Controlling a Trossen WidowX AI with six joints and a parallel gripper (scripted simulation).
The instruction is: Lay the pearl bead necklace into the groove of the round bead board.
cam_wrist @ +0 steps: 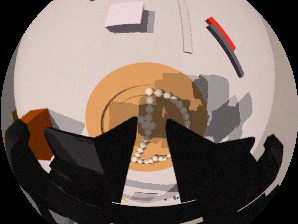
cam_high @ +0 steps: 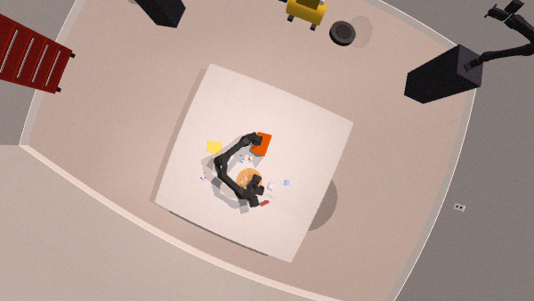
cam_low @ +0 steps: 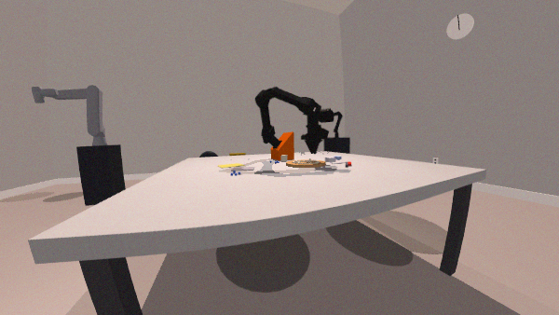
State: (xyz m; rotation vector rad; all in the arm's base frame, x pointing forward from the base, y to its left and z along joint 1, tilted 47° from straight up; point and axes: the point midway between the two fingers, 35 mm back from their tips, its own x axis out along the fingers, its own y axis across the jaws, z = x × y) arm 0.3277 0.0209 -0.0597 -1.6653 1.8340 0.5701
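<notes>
Right now my gripper tip is 4 cm to the left of the round tan bead board, 4 cm above it and 1 cm past it. The rest, counted from my gripper tip: tool 13 cm ahead, 11 cm to the left, 5 cm below; white square 13 cm to the left, 4 cm below, 3 cm behind; pale blue cube 24 cm to the left, 9 cm behind, 4 cm below.
</notes>
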